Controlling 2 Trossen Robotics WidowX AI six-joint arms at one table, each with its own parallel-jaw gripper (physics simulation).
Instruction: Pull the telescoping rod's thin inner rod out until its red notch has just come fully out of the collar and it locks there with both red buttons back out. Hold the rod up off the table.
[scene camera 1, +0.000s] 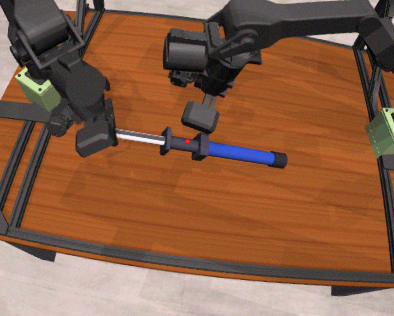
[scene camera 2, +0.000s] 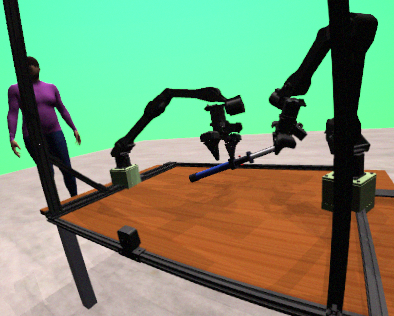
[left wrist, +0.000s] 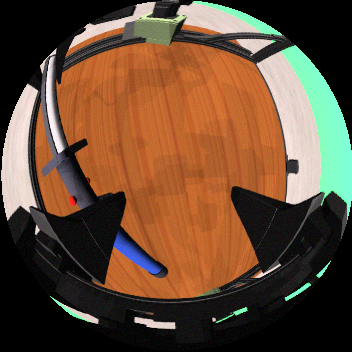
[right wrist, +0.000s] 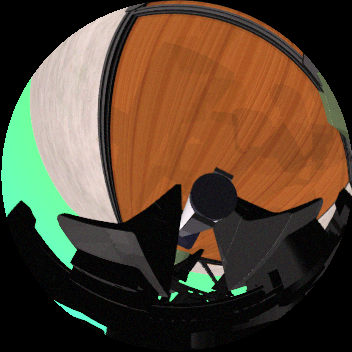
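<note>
The rod is held up off the table, tilted, its blue outer tube (scene camera 1: 240, 152) (scene camera 2: 210, 174) (left wrist: 132, 252) lower than its silver inner rod (scene camera 1: 140, 137) (scene camera 2: 262, 152) (left wrist: 53, 112). The dark collar (scene camera 1: 184, 144) (left wrist: 73, 176) has two flanges. One red button (scene camera 1: 187, 141) shows in scene camera 1; two show on opposite sides in the left wrist view. No red notch is visible on the inner rod. My right gripper (scene camera 1: 114, 133) (scene camera 2: 280, 146) (right wrist: 192, 189) is shut on the inner rod by its dark end cap (right wrist: 214, 196). My left gripper (scene camera 2: 224, 158) (left wrist: 178, 194) is open and empty, close beside the collar.
The wooden table (scene camera 1: 200, 220) (scene camera 2: 225, 215) has a dark metal frame along its edges. Green arm bases (scene camera 1: 42, 90) (scene camera 2: 125, 176) stand at its sides. The two wrists are close to each other above the rod. A dark upright post (scene camera 2: 342, 150) crosses scene camera 2.
</note>
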